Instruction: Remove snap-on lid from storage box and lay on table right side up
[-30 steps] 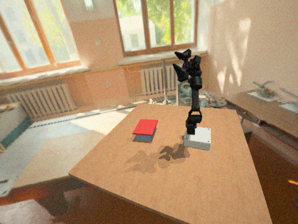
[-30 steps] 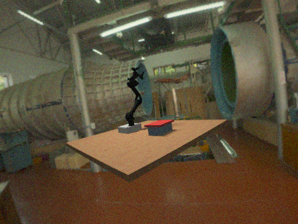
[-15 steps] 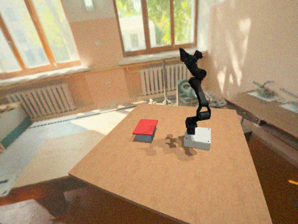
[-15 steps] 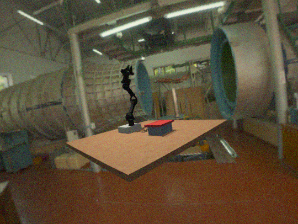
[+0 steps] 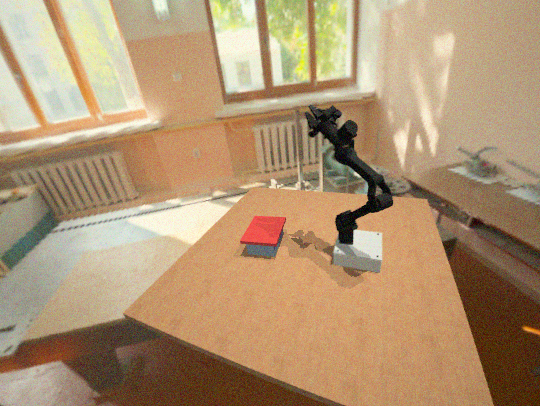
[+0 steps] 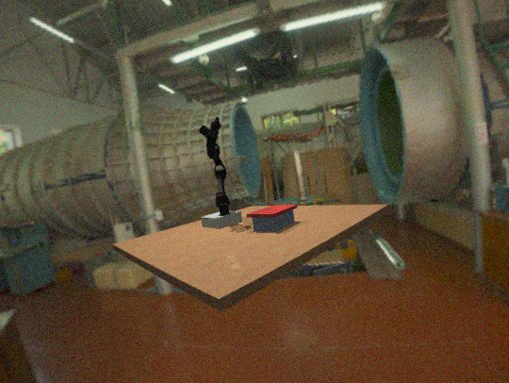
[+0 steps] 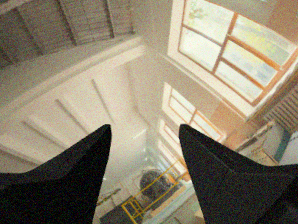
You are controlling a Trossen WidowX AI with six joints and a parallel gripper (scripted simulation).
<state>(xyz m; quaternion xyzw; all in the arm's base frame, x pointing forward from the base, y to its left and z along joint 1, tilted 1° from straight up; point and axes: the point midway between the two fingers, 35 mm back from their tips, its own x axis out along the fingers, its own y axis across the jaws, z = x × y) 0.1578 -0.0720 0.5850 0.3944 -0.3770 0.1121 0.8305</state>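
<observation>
The red lid is 240 mm ahead of my gripper tip, 100 mm to the left of it and 580 mm below it. The rest, counted from my gripper tip: storage box (240 mm ahead, 100 mm to the left, 630 mm below).
</observation>
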